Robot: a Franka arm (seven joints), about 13 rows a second.
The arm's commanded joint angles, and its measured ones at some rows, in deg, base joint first. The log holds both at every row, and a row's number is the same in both.
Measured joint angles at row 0: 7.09 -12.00 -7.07 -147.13 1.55 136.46 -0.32
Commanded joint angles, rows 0 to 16: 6.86 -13.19 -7.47 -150.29 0.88 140.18 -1.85; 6.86 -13.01 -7.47 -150.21 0.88 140.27 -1.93; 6.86 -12.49 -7.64 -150.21 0.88 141.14 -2.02; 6.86 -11.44 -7.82 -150.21 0.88 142.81 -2.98; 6.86 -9.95 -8.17 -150.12 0.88 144.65 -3.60; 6.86 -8.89 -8.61 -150.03 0.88 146.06 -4.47; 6.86 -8.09 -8.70 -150.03 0.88 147.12 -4.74; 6.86 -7.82 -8.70 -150.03 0.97 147.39 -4.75; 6.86 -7.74 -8.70 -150.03 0.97 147.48 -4.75; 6.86 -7.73 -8.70 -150.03 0.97 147.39 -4.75; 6.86 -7.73 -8.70 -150.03 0.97 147.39 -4.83; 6.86 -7.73 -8.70 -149.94 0.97 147.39 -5.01; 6.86 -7.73 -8.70 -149.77 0.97 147.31 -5.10; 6.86 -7.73 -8.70 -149.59 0.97 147.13 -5.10; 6.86 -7.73 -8.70 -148.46 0.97 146.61 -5.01; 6.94 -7.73 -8.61 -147.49 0.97 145.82 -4.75; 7.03 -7.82 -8.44 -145.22 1.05 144.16 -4.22
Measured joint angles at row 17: 7.08 -7.64 -8.52 -148.82 1.51 146.33 -3.68
